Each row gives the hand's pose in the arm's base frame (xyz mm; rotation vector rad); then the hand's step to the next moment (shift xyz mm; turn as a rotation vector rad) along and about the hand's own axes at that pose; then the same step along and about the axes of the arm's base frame.
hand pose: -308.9 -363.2 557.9 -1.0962 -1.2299 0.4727
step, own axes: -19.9 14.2 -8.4 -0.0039 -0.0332 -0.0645
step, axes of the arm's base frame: 4.8 -13.0 -21.9 0.0492 -0.0441 0.0301
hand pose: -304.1 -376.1 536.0 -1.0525 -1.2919 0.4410
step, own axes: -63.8 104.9 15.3 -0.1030 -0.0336 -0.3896
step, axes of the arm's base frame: -3.0 8.0 -123.4 0.3209 -0.2460 -0.0001
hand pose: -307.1 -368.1 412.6 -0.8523 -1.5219 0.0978
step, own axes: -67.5 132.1 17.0 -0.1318 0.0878 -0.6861
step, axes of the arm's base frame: 36.5 64.4 -129.7 0.6357 -0.3004 -0.0382
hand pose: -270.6 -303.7 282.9 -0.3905 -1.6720 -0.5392
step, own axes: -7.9 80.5 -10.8 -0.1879 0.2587 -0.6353
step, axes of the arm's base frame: 53.6 61.4 4.0 0.6954 -0.1276 -0.0772
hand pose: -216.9 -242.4 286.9 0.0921 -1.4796 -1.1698
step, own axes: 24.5 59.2 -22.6 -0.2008 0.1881 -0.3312
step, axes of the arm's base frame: 42.0 0.2 53.4 0.4230 0.0254 -0.0763
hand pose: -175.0 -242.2 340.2 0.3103 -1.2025 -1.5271
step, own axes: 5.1 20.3 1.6 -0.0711 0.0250 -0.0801
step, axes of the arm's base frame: 8.8 -0.9 19.0 0.0983 0.0226 -0.0438
